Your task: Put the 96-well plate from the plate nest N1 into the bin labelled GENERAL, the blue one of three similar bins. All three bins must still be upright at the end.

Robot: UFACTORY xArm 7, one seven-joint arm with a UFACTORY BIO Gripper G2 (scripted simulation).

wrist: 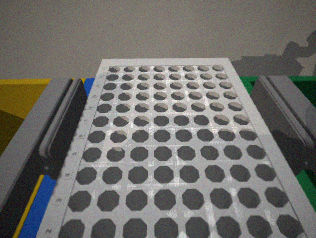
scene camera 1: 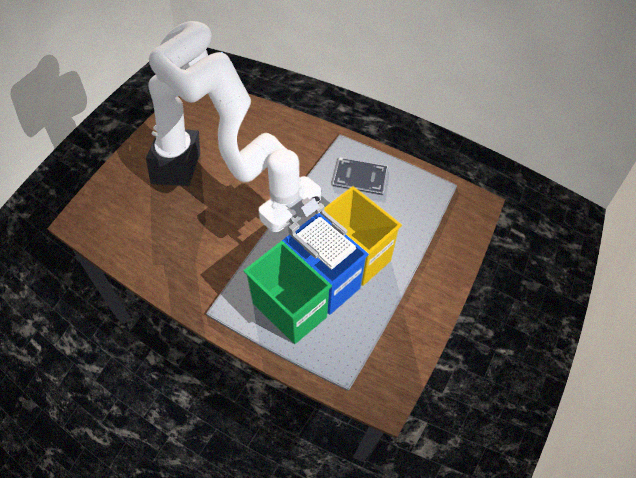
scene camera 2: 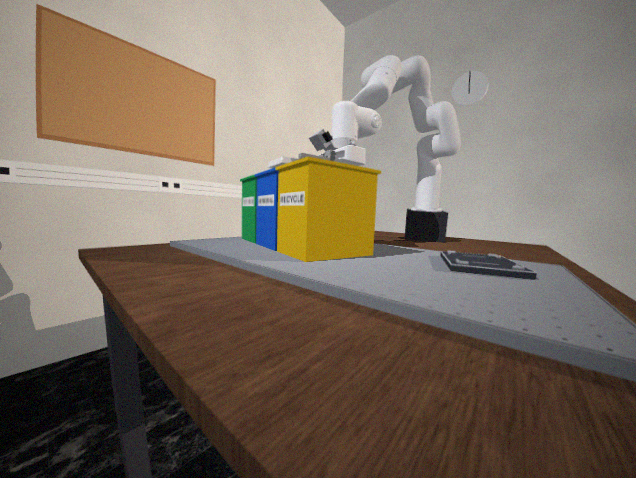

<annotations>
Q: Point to a green bin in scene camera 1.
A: At 280, 271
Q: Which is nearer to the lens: the blue general bin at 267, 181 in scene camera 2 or the yellow recycle bin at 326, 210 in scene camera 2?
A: The yellow recycle bin.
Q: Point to a green bin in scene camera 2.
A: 249, 184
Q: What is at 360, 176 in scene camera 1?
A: A dark plate nest N1.
</annotations>
